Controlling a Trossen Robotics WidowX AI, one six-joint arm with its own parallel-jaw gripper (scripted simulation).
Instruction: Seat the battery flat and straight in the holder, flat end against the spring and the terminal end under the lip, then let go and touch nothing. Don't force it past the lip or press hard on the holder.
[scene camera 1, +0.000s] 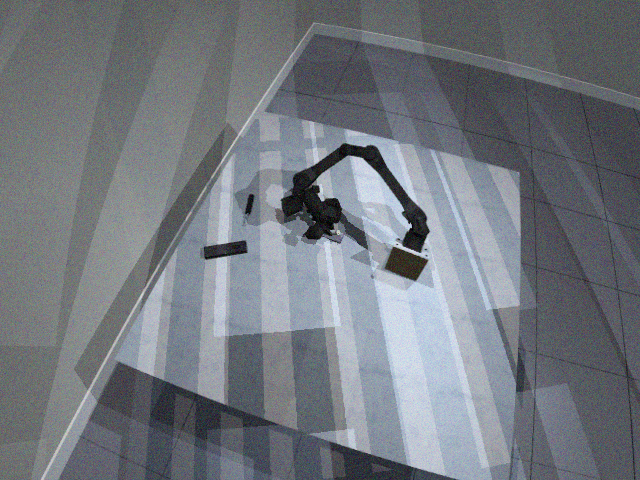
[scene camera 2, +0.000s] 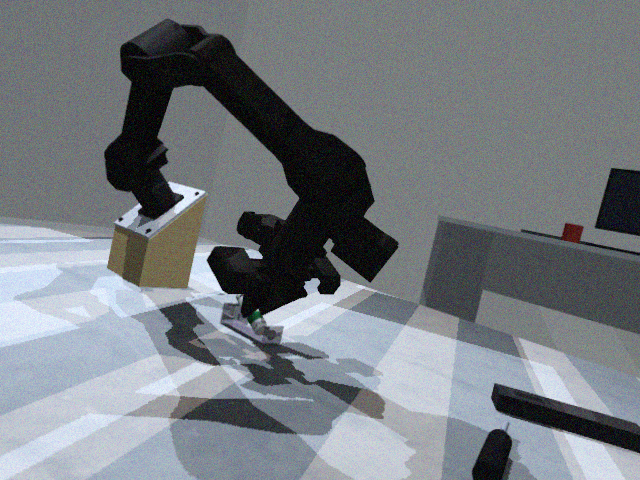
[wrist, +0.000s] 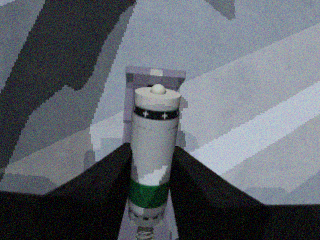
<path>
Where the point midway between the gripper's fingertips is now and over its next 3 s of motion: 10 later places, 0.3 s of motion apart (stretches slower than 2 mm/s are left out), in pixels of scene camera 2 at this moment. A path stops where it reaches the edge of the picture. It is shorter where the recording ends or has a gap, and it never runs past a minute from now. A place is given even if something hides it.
The gripper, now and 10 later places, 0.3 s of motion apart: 249, 315; 251, 316; 252, 317; 253, 318; 254, 319; 254, 320; 254, 322; 254, 323; 254, 324; 254, 326; 254, 327
</path>
